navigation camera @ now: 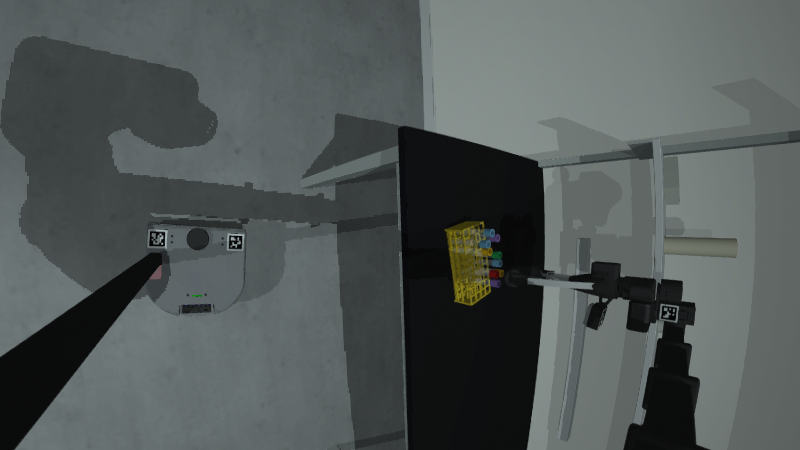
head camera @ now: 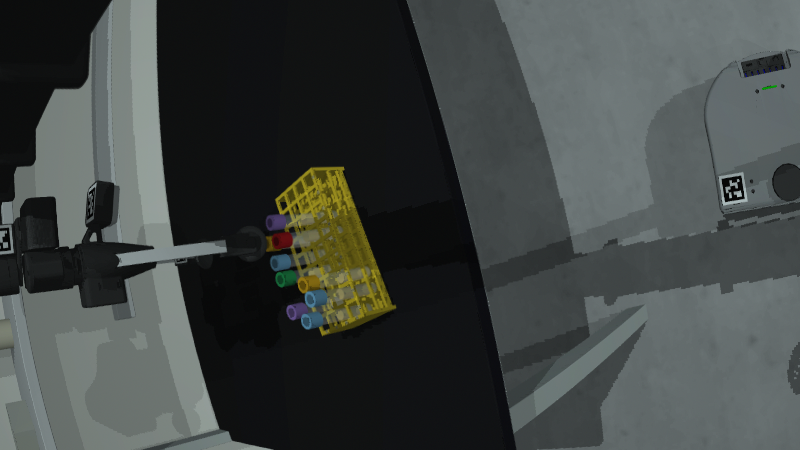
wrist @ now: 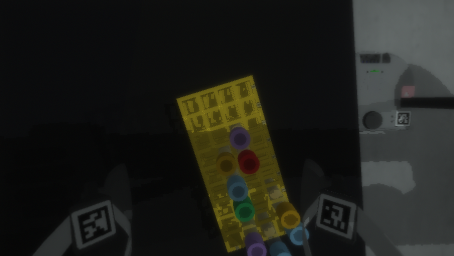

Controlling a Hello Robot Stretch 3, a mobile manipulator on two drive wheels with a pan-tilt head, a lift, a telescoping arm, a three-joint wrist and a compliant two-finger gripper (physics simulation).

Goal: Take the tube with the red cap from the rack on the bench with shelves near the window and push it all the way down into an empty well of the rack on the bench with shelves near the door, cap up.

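Places are measured from the robot's base along level axes (x ahead, y left, z up), in centimetres.
Pixels of known places: gripper, fingertip midpoint: [navigation camera: 518, 275] [head camera: 236, 247]; robot's base, origin of the base link: [navigation camera: 197, 238] [head camera: 786, 180].
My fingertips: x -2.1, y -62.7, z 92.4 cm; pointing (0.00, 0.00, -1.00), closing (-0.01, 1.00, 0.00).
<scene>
Ahead of a thing's pixels: the offset from my fingertips to its middle. "spot": to the spot under its first point. Level surfaces: height alone.
The red-capped tube {spot: dx -0.1, dy +4.0, dz -4.3 cm} [head camera: 281, 240] [navigation camera: 494, 274] [wrist: 248, 162] stands cap up in a yellow wire rack {spot: dx +11.2, dy +6.4, dz -13.4 cm} [head camera: 363, 320] [navigation camera: 465, 228] [wrist: 216, 89] on a black bench top. Purple, orange and light blue caps are close around it. My gripper [head camera: 228, 251] [navigation camera: 528, 277] [wrist: 217, 181] is open above the rack's cap side, with no tube held. In the wrist view its fingers are wide apart at the lower left and lower right; the red cap is ahead of them, right of centre. In the head view one fingertip overlaps the orange cap behind the red one. The other bench's rack does not show.
Several other capped tubes stand in the rack, including a green one {spot: dx +4.4, dy +3.6, dz -4.3 cm} [head camera: 285, 278] [navigation camera: 496, 255] [wrist: 245, 209]. The bench top {dz -16.1 cm} [head camera: 251, 111] [navigation camera: 469, 363] [wrist: 100, 60] has a wall behind it. My mobile base [head camera: 749, 134] [navigation camera: 196, 268] stands on the floor beyond the bench's front edge.
</scene>
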